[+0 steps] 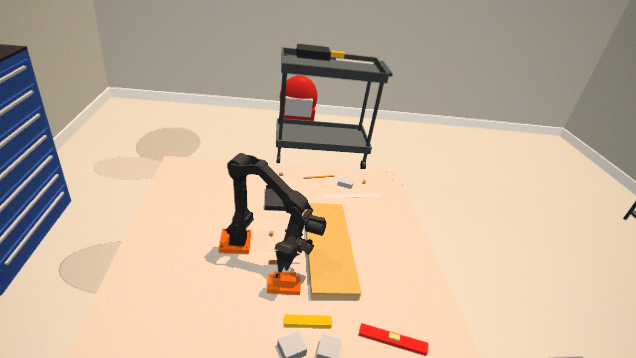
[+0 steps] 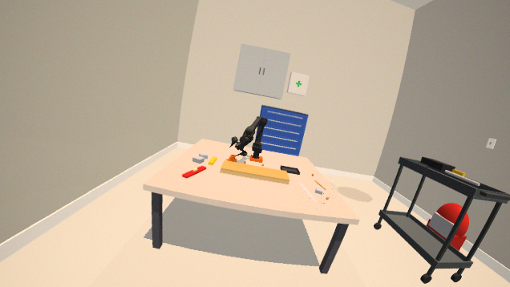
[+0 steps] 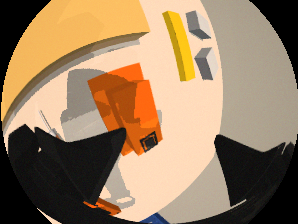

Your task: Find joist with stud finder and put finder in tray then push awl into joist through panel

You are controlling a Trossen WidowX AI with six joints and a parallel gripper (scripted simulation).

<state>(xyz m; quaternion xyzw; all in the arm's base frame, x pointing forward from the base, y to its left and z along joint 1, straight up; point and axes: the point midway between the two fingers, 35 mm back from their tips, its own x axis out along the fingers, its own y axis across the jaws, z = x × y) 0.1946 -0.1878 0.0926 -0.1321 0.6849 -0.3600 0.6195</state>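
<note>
Right now the stud finder is 50 mm below my gripper tip, 10 mm to the left of it and 10 mm behind it. Round my gripper tip: red level: 380 mm ahead, 200 mm to the right, 80 mm below; yellow bar: 140 mm to the right, 100 mm ahead, 80 mm below; awl: 130 mm to the left, 80 mm below, 20 mm ahead.
</note>
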